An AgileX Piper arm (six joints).
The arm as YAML. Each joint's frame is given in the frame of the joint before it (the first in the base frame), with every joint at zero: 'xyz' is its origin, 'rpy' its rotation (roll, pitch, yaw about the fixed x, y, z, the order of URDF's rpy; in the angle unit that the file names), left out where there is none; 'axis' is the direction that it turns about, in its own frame. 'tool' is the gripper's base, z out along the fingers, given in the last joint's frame.
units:
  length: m
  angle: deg
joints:
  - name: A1
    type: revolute
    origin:
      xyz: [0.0, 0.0, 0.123]
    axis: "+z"
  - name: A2
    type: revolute
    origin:
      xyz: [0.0, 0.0, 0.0]
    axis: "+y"
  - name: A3
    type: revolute
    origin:
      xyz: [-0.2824, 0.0, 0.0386]
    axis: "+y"
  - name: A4
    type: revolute
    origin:
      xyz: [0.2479, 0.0, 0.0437]
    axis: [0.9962, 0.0, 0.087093]
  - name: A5
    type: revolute
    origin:
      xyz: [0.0, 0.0, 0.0]
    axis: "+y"
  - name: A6
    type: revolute
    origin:
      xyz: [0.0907, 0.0, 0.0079]
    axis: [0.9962, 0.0, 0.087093]
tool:
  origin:
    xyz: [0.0, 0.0, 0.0]
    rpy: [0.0, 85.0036, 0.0]
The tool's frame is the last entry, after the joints.
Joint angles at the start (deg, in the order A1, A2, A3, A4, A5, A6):
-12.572 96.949 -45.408 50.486 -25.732 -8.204
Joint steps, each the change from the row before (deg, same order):
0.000 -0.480 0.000 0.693 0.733 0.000
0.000 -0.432 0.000 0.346 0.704 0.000
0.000 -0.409 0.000 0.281 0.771 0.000
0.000 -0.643 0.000 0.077 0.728 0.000
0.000 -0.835 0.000 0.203 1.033 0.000
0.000 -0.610 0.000 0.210 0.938 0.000
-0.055 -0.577 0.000 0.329 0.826 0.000
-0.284 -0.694 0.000 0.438 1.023 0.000
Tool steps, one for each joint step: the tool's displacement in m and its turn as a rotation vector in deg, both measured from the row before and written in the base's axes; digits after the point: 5 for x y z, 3 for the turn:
-0.00083 0.00072 0.00173 0.865 -0.210 -0.108
-0.00062 0.00081 0.00162 0.622 -0.131 0.135
-0.00057 0.00091 0.00144 0.628 -0.069 0.224
-0.00079 0.00100 0.00292 0.406 -0.288 0.351
-0.00110 0.00140 0.00366 0.652 -0.349 0.442
-0.00085 0.00124 0.00246 0.639 -0.178 0.394
-0.00097 0.00078 0.00235 0.654 -0.222 0.201
-0.00157 -0.00020 0.00278 0.834 -0.267 0.026

